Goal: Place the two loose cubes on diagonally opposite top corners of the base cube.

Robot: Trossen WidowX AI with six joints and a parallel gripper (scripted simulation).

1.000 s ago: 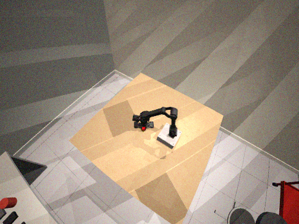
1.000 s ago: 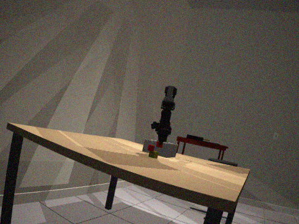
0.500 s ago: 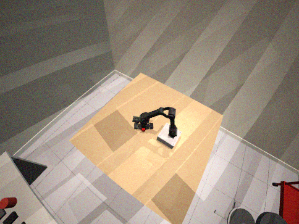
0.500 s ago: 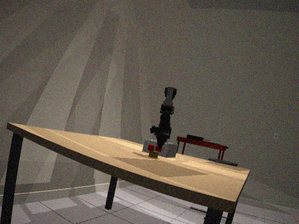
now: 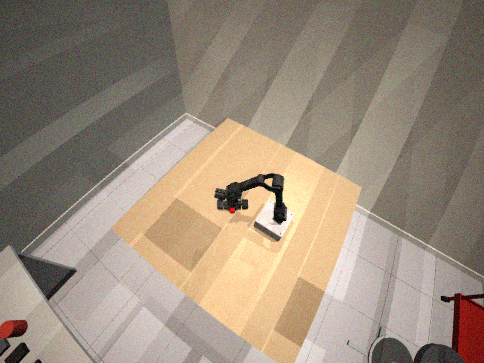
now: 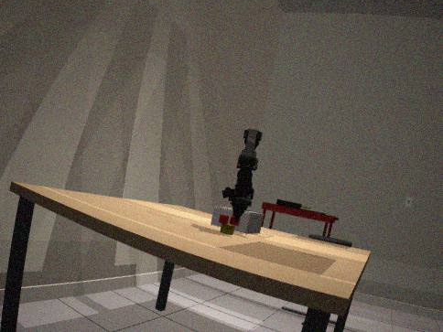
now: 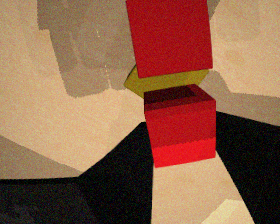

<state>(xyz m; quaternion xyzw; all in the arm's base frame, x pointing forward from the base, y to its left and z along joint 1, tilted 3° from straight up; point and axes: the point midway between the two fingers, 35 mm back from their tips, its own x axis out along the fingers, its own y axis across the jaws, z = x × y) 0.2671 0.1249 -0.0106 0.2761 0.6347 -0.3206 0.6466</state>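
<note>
Right now the yellow cube is 20 mm ahead of my gripper tip, 20 mm to the right of it and 40 mm below it.
</note>
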